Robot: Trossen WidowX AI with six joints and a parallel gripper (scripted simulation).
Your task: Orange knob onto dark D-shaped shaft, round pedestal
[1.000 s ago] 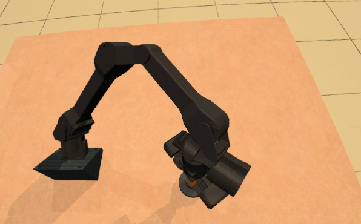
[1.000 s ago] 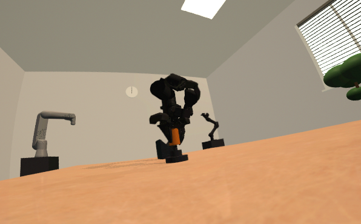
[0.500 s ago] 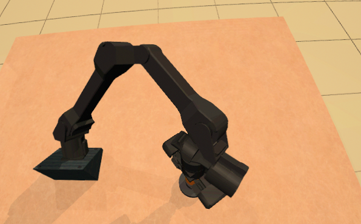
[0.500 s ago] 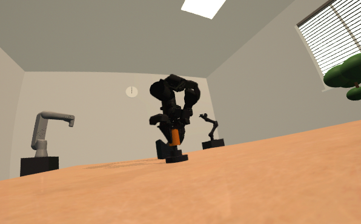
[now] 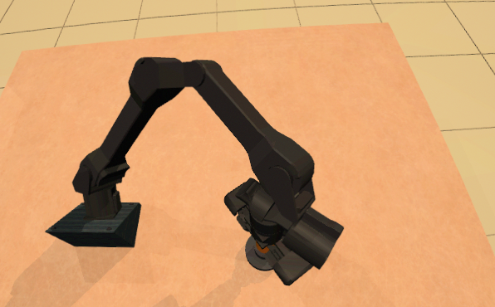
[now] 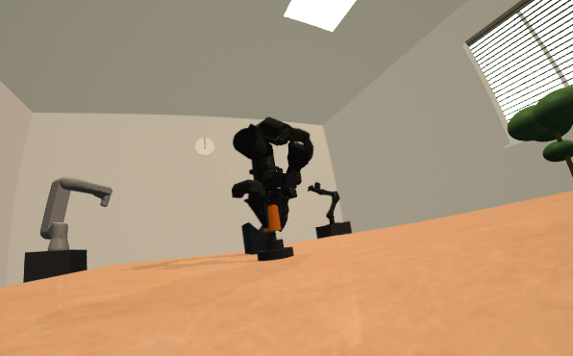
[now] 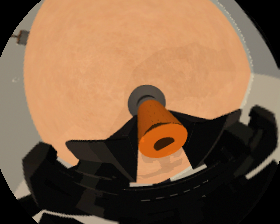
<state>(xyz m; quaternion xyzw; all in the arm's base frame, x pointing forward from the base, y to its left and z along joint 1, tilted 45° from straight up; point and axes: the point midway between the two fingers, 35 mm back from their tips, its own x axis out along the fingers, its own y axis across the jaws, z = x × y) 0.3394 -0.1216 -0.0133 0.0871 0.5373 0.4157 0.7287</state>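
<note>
My gripper tip is 20 mm below the orange knob. Also, from my gripper tip: dark round pedestal (40 mm below).
</note>
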